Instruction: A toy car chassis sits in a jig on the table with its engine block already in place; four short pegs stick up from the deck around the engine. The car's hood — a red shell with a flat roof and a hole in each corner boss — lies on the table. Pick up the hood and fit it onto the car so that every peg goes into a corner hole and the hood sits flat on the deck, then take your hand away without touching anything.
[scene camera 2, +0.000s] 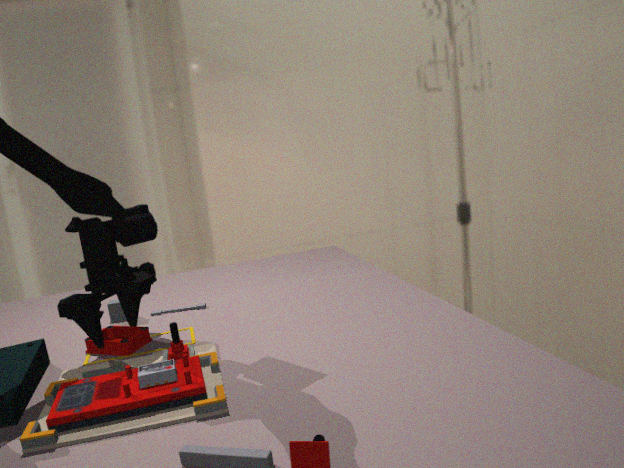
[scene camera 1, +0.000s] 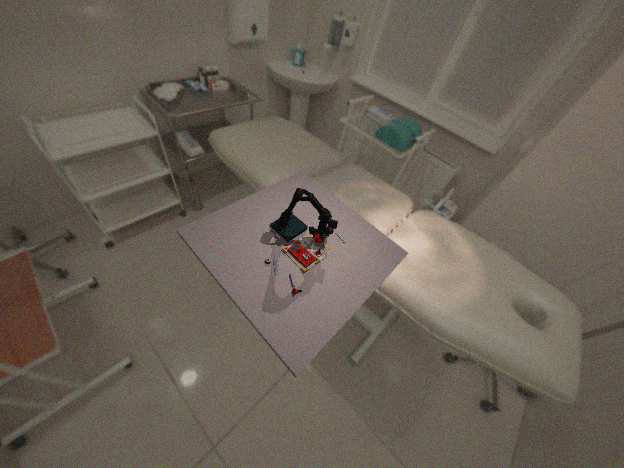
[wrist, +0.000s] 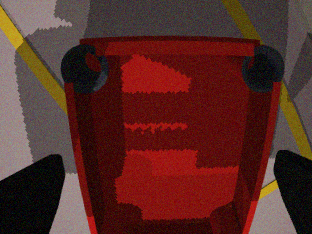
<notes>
My gripper is open, with nothing in its grasp. Further things: a red hood and a grey engine block.
My gripper also shows in the wrist view.
</notes>
